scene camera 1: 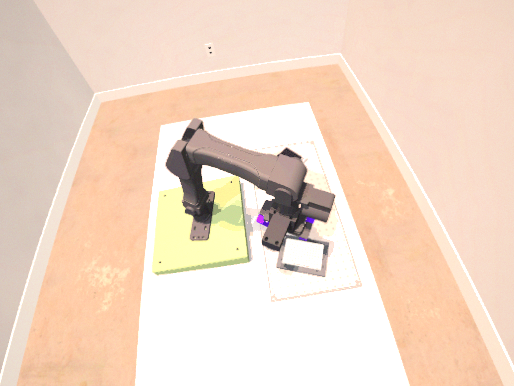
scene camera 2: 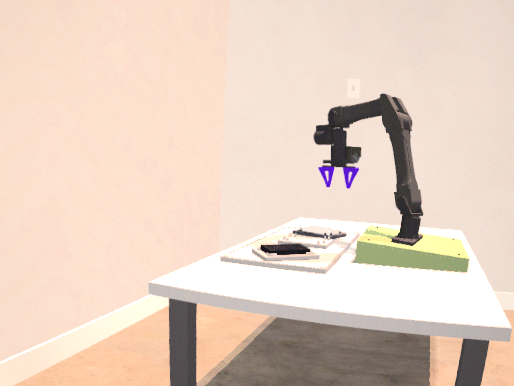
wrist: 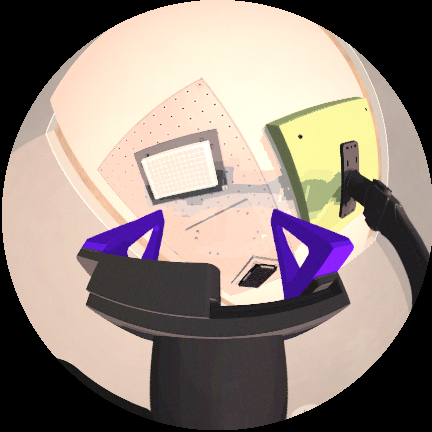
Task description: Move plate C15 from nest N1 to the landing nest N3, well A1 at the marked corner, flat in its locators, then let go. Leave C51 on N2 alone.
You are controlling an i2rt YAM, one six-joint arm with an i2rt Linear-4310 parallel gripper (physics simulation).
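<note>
A white well plate [scene camera 1: 302,254] [scene camera 2: 320,230] [wrist: 180,170] lies in a dark grey nest [scene camera 1: 326,257] [wrist: 172,146]. A black plate [scene camera 2: 285,248] [wrist: 258,275] lies on a pale nest [scene camera 2: 300,258] at the other end of the board. Between them is a pale nest [scene camera 2: 305,242] [wrist: 230,232] with small pins and no plate on it. No labels are readable, so I cannot tell which plate is C15, nor see the marked corner. My gripper [scene camera 2: 338,187] [wrist: 217,214] is open and empty, high above the board; in scene camera 1 the arm mostly hides it.
The nests stand on a perforated board [scene camera 1: 300,287] [scene camera 2: 240,256] [wrist: 170,120] on the white table [scene camera 1: 200,325] [scene camera 2: 400,295]. The arm's base stands on a yellow-green block [scene camera 1: 175,250] [scene camera 2: 410,257] [wrist: 325,145] beside the board.
</note>
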